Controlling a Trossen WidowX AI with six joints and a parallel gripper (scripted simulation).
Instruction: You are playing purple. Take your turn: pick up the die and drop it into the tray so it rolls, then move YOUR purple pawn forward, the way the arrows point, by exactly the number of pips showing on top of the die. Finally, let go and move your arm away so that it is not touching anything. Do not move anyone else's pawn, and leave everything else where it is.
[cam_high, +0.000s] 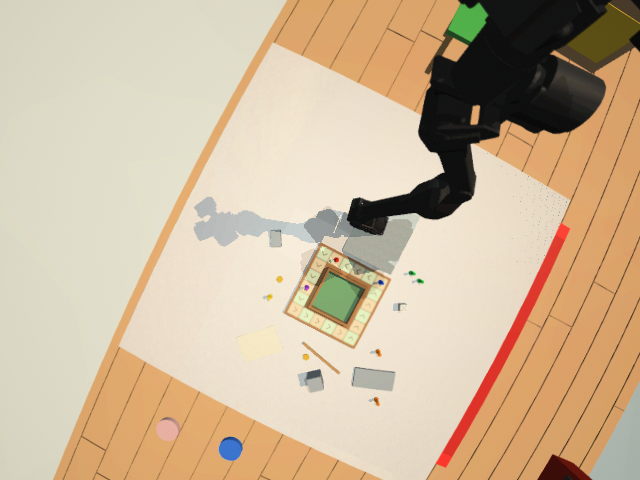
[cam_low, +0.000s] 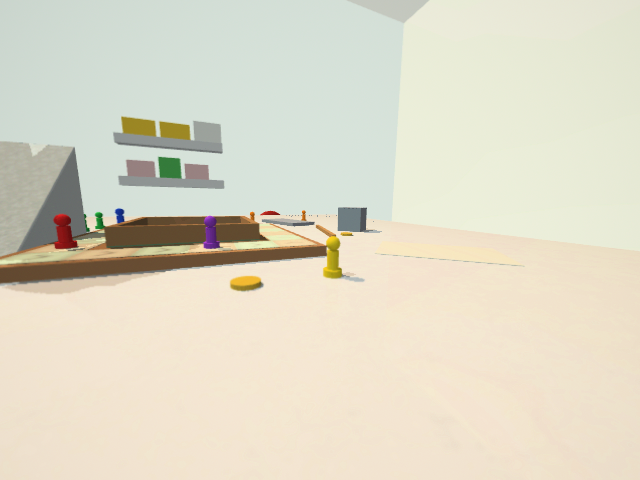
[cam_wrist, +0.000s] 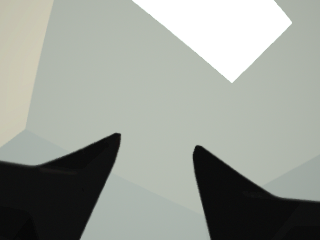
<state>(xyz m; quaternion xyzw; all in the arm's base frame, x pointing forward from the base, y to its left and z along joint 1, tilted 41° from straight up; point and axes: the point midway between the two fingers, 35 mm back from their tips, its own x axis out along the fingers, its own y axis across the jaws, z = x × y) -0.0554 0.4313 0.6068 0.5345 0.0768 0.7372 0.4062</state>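
The white die lies 36 cm ahead of my gripper tip, 26 cm to the left of it and 81 cm below it. From my gripper tip the other things lie so: red pawn (29 cm ahead, 2 cm to the right, 80 cm below); blue pawn (31 cm ahead, 16 cm to the left, 80 cm below); purple pawn (42 cm ahead, 8 cm to the right, 80 cm below).
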